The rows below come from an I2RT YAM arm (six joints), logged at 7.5 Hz.
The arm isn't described. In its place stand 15 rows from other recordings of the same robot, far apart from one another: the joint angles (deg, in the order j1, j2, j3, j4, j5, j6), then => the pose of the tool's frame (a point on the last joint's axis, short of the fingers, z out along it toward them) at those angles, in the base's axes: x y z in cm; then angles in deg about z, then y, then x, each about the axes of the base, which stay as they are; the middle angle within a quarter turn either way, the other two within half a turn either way.
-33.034 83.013 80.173 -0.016 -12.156 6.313 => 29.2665 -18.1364 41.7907 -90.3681 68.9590 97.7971
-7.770 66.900 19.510 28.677 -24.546 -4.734 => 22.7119 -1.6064 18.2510 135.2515 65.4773 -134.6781
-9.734 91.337 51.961 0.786 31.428 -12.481 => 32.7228 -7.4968 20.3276 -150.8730 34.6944 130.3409
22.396 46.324 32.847 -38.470 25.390 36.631 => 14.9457 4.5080 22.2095 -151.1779 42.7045 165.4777
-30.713 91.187 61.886 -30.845 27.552 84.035 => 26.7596 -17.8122 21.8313 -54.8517 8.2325 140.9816
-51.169 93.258 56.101 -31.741 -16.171 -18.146 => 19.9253 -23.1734 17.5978 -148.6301 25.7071 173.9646
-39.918 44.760 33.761 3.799 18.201 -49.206 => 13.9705 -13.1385 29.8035 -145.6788 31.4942 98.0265
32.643 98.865 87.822 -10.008 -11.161 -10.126 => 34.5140 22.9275 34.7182 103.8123 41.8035 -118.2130
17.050 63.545 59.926 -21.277 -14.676 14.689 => 23.5458 8.1646 34.8623 143.3343 49.8740 -129.1900
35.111 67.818 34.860 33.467 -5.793 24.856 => 21.7129 15.7056 27.5993 114.2201 49.0932 -89.2267
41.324 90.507 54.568 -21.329 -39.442 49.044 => 21.8466 22.2206 19.6897 178.4870 -6.0793 -130.7918
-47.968 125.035 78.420 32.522 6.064 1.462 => 32.4988 -36.6148 16.6186 -99.9563 34.5617 107.0991
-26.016 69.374 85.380 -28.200 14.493 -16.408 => 22.2537 -11.8529 46.2898 -122.8190 47.7888 107.7207
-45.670 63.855 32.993 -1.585 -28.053 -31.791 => 17.5295 -15.5485 21.9758 -168.4380 58.9623 156.6810
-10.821 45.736 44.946 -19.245 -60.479 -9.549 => 17.0378 -0.1027 32.7815 105.7948 38.1746 -102.4000
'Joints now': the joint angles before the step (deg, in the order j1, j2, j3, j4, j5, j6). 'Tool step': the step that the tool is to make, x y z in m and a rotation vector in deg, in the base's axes. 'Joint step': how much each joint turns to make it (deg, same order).
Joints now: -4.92, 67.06, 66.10, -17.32, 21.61, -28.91
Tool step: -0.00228, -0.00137, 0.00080, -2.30, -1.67, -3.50
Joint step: 0.17, -0.70, -1.23, 2.82, 4.14, -1.06
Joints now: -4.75, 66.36, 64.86, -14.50, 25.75, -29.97
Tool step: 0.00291, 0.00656, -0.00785, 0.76, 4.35, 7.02
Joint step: 0.71, 0.61, 0.18, -3.33, -6.14, -1.66
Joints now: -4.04, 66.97, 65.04, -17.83, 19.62, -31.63
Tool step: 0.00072, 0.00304, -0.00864, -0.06, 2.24, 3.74
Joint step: 0.26, 0.00, -1.23, -0.54, -3.18, -1.50
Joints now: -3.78, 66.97, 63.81, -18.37, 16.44, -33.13
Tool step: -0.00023, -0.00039, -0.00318, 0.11, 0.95, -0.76
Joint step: 0.00, 0.09, -0.27, -0.70, 0.69, 0.34
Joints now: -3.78, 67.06, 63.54, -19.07, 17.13, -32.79
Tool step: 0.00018, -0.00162, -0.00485, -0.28, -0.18, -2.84
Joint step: 0.00, 0.00, -1.13, 1.05, 2.72, 0.89
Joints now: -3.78, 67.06, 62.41, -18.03, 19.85, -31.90
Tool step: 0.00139, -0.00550, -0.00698, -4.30, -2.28, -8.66
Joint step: 0.00, 0.09, -2.90, 5.89, 9.57, -0.79
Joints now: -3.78, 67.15, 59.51, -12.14, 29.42, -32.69
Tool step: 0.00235, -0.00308, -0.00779, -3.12, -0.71, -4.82
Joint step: 0.00, 0.53, -2.29, 4.57, 5.55, -1.58
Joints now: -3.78, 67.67, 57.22, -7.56, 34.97, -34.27
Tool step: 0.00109, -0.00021, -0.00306, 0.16, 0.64, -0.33
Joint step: 0.00, 0.36, -0.18, -0.27, 0.28, 0.26
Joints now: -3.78, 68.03, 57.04, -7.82, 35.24, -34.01
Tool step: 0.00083, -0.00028, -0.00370, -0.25, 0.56, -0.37
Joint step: 0.00, 0.26, -0.53, 0.35, 0.44, -0.18
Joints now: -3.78, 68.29, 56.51, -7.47, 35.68, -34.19
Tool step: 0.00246, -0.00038, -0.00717, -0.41, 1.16, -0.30
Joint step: 0.00, 0.70, -0.87, 0.70, 0.45, -0.44
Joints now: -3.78, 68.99, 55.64, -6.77, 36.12, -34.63
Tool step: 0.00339, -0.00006, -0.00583, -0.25, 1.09, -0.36
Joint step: 0.09, 0.97, -0.36, 0.36, 0.53, -0.18
